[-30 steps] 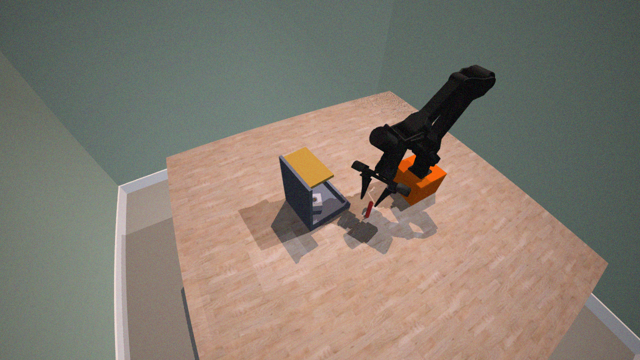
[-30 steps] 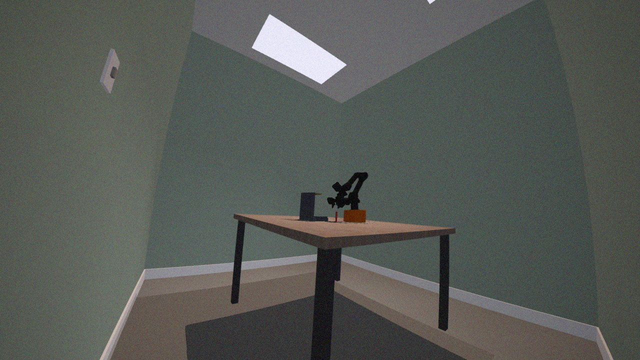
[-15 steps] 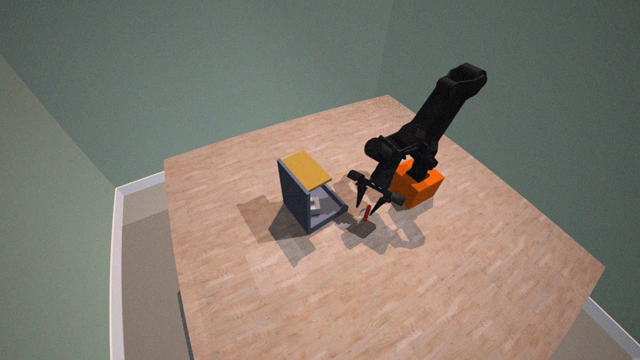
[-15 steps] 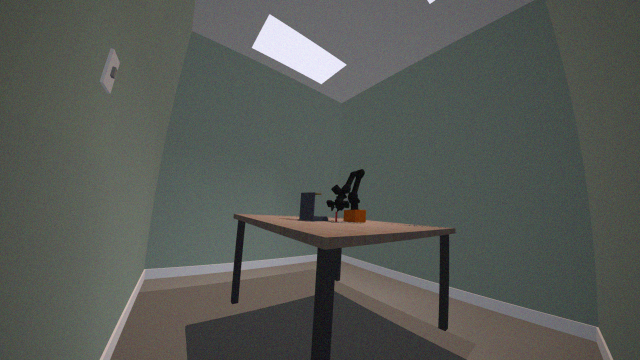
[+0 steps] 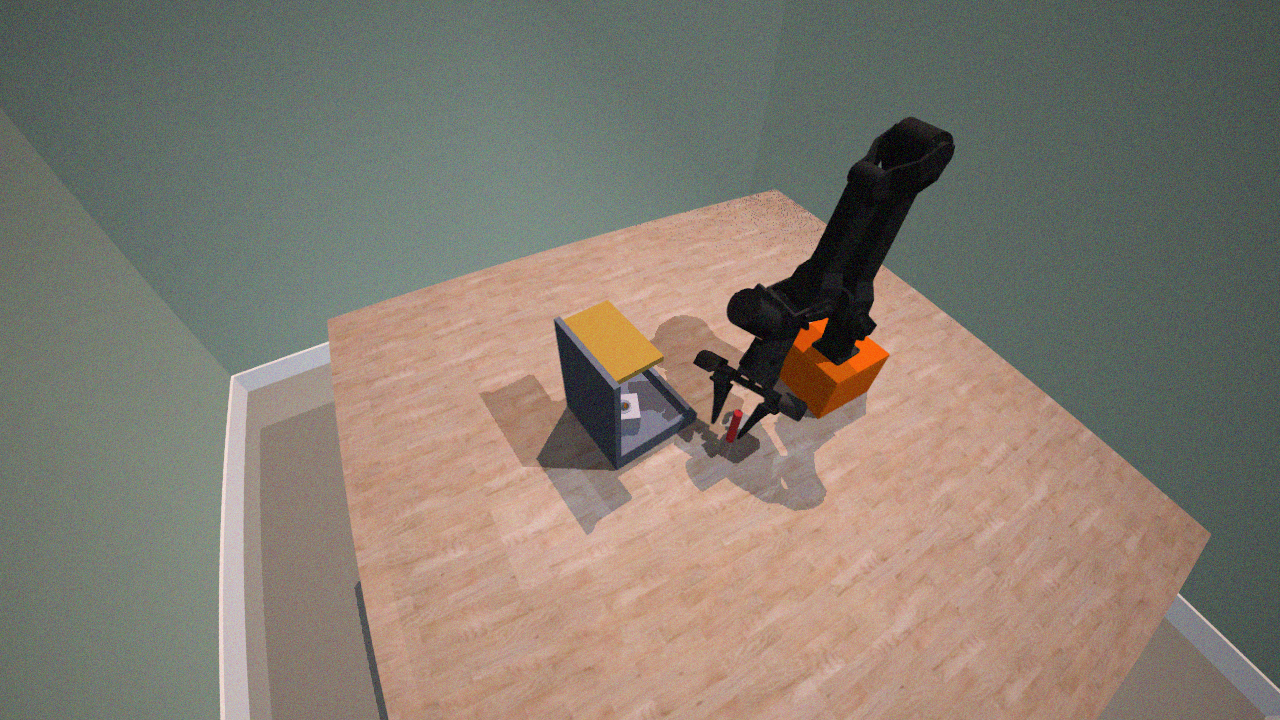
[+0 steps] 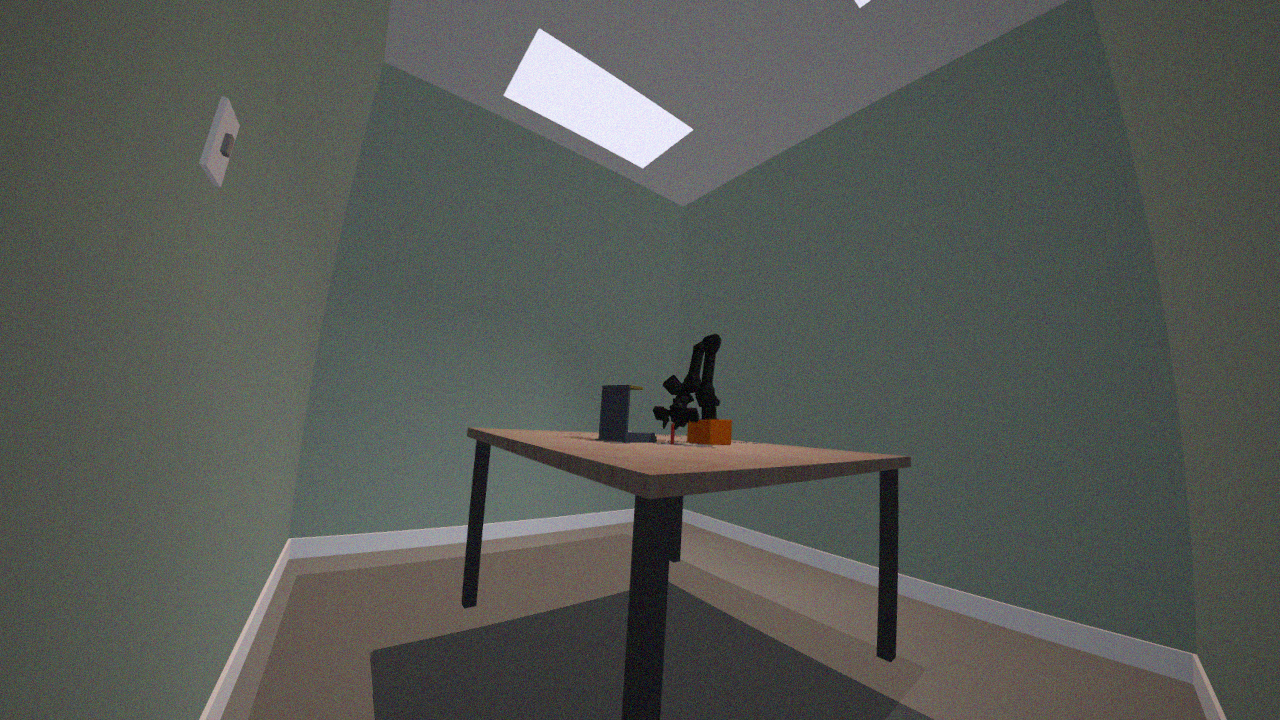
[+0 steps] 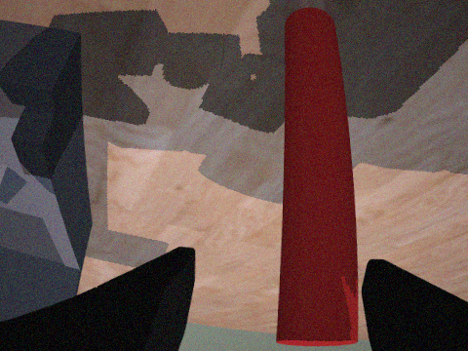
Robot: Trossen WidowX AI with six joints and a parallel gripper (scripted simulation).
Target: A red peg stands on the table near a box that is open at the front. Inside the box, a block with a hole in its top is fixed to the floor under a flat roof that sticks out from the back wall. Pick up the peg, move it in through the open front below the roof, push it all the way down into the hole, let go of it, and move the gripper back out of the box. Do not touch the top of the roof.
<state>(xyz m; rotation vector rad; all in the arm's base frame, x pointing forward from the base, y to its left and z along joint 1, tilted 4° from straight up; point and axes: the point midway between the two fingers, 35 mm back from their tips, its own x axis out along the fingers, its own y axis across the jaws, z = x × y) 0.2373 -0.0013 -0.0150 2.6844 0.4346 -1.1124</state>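
Right now the red peg is 30 mm behind my gripper tip, 10 mm to the right of it and 20 mm below it. Round my gripper tip: yellow roof (120 mm ahead, 140 mm to the right, 150 mm above).
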